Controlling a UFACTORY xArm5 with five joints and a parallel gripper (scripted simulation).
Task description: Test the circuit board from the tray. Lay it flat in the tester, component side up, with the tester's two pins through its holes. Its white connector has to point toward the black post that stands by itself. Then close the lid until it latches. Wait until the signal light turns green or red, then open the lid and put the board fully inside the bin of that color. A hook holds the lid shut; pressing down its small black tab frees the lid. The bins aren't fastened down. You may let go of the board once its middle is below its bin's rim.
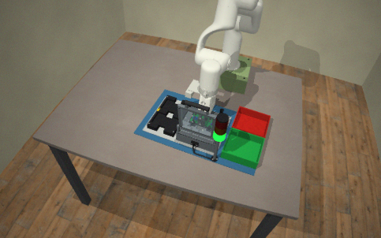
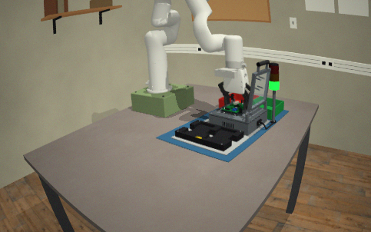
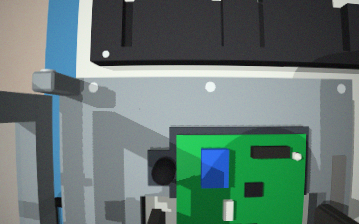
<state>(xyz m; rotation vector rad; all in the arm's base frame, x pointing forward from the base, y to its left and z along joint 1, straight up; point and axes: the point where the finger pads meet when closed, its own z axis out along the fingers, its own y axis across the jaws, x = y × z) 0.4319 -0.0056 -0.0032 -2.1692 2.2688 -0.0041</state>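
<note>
Right now the green circuit board is 10 mm below my hand. The rest, counted from my hand: green bin (200 mm to the left, 70 mm below, 50 mm ahead); then clear lid (120 mm ahead, 100 mm above, 10 mm to the right); then nest (10 mm to the left, 10 mm below, 10 mm ahead).
</note>
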